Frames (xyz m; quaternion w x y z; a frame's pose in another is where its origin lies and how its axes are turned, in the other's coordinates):
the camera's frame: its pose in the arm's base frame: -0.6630 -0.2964 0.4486 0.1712 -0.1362 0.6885 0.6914
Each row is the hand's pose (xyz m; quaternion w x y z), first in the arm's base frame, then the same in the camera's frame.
Working: the arm's base frame: its pose in the camera's frame: -0.3947 -0.6855 0.3208 0.1712 0.1362 -0.6885 -0.6914

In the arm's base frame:
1: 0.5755 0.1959 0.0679 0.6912 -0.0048 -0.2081 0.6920
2: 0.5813 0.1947 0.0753 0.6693 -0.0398 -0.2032 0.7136
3: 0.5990 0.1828 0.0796 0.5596 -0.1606 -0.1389 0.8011
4: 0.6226 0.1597 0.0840 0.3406 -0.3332 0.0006 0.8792
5: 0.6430 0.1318 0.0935 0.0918 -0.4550 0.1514 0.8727
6: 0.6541 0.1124 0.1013 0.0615 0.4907 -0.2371 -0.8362
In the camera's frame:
1: -0.9343 -0.8669 0.5448 0.4542 -0.5270 -0.6025 -0.3911
2: -0.9427 -0.8627 0.5440 0.4735 -0.5475 -0.5653 -0.3957
3: -0.9611 -0.8664 0.5330 0.5759 -0.5989 -0.4072 -0.3793
4: -0.9855 -0.8726 0.5111 0.7120 -0.6156 -0.1238 -0.3143
5: -1.0093 -0.8728 0.4843 0.7853 -0.5616 0.1584 -0.2067
6: -1.0236 -0.8706 0.4656 0.7977 -0.5042 0.3083 -0.1199

